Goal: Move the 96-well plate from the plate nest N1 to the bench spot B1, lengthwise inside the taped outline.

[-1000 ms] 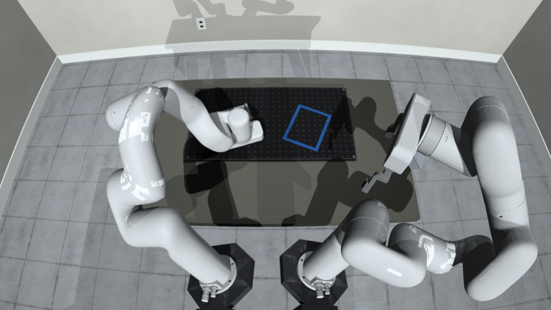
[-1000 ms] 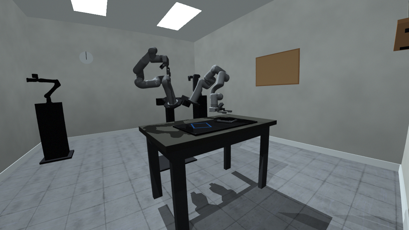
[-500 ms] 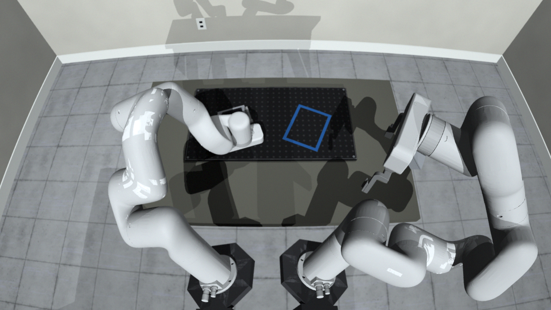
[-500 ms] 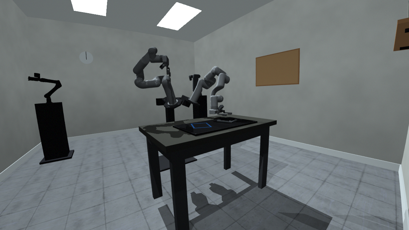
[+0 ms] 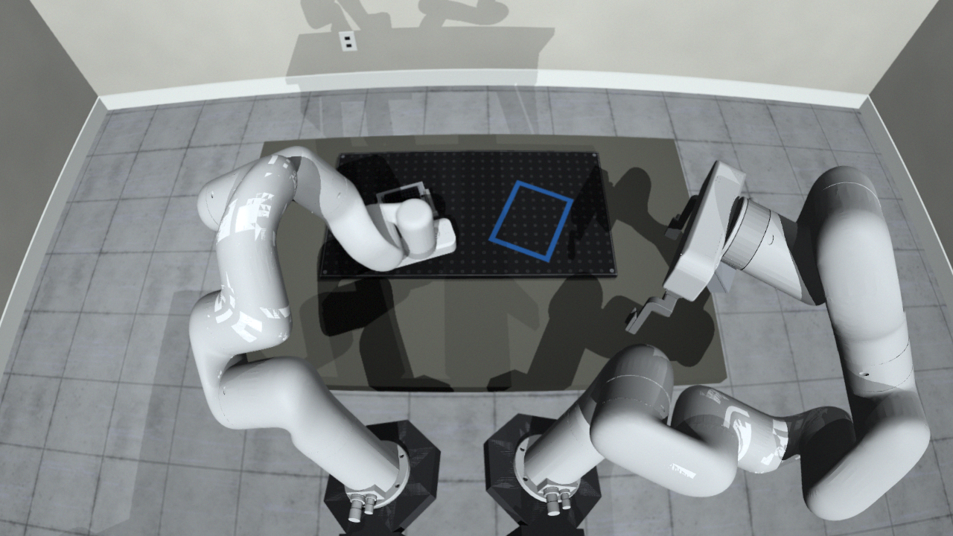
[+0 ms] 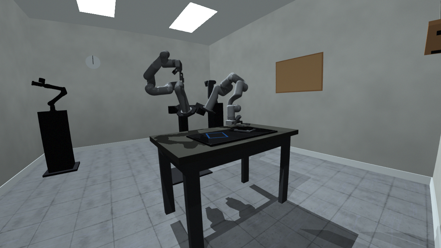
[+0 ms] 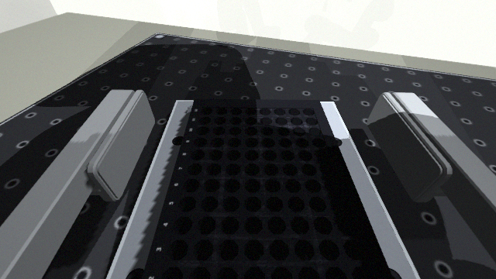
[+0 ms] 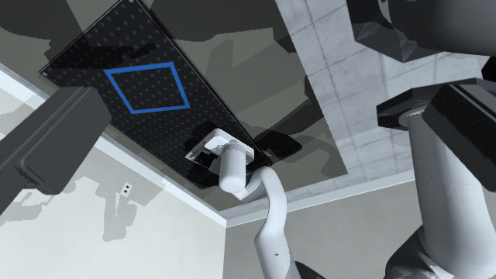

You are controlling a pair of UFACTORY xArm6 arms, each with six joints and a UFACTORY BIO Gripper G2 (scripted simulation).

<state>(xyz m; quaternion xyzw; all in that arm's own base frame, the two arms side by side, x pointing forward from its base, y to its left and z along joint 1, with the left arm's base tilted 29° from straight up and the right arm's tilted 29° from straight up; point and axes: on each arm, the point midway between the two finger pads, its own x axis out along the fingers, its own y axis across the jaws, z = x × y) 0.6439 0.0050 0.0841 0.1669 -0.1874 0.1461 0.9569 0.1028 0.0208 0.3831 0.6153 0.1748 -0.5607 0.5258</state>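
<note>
Now: left hand 30 mm above the black 96-well plate. Also, from my left hand: grey plate nest N1 (40 mm below).
</note>
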